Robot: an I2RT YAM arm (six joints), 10 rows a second.
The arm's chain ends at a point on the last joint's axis. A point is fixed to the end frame.
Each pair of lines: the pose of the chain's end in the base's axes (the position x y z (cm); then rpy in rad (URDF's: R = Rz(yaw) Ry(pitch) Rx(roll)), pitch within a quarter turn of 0, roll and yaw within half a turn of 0), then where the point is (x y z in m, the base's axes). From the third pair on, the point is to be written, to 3 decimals.
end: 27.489 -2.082 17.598 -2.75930 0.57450 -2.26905
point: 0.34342 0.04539 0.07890
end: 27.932 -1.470 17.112 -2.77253 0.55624 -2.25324
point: 0.34434 0.05235 0.07222
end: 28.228 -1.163 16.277 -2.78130 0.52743 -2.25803
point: 0.345 0.054 0.061
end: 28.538 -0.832 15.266 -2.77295 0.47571 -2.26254
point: 0.346 0.052 0.047
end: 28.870 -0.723 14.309 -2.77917 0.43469 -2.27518
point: 0.346 0.049 0.034
